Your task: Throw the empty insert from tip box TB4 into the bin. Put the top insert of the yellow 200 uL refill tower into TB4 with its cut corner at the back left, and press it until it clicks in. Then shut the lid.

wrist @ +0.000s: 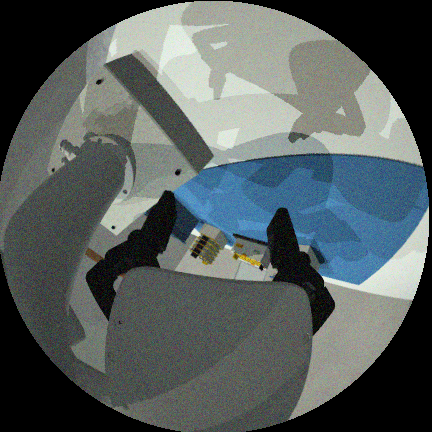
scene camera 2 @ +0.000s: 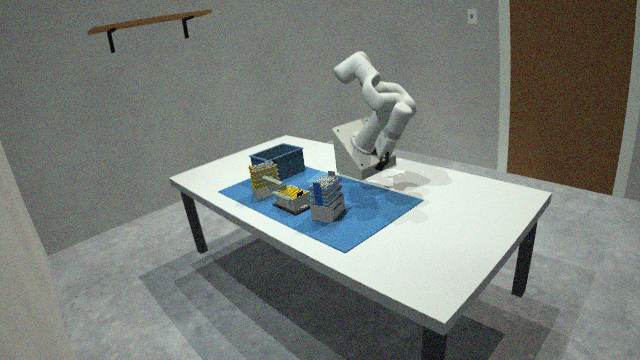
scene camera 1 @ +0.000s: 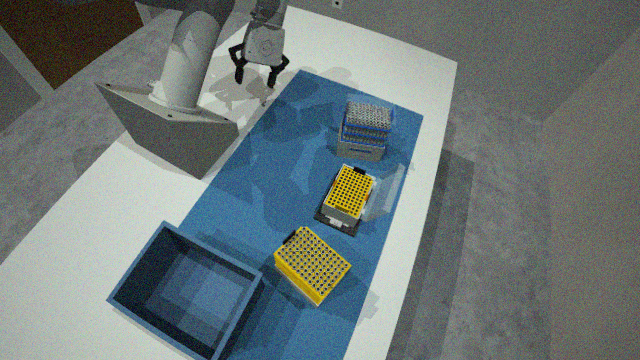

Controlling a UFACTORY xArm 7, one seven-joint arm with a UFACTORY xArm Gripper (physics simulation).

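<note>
My gripper (scene camera 1: 255,84) (wrist: 224,210) is open and empty, above the white table beside the robot's base, away from the boxes. The tip box TB4 (scene camera 1: 341,216) (scene camera 2: 292,201) (wrist: 252,248) stands on the blue mat with its clear lid (scene camera 1: 386,194) open. A yellow insert (scene camera 1: 350,191) without tips sits in it. The yellow refill tower (scene camera 1: 312,264) (scene camera 2: 264,181) (wrist: 206,249) stands turned at an angle beside TB4, with tips in its top insert. The bin (scene camera 1: 252,295) (scene camera 2: 287,164) (wrist: 186,224) is a dark blue open box; no insert shows inside it. The cut corners are too small to tell.
A blue-and-grey tower (scene camera 1: 362,131) (scene camera 2: 327,200) with tips stands on the blue mat (scene camera 1: 280,150) (scene camera 2: 367,220) (wrist: 300,175) on the other side of TB4. The robot's base (scene camera 1: 170,140) (scene camera 2: 350,150) (wrist: 165,115) stands on the table (scene camera 1: 80,235) (scene camera 2: 440,240) beside the mat.
</note>
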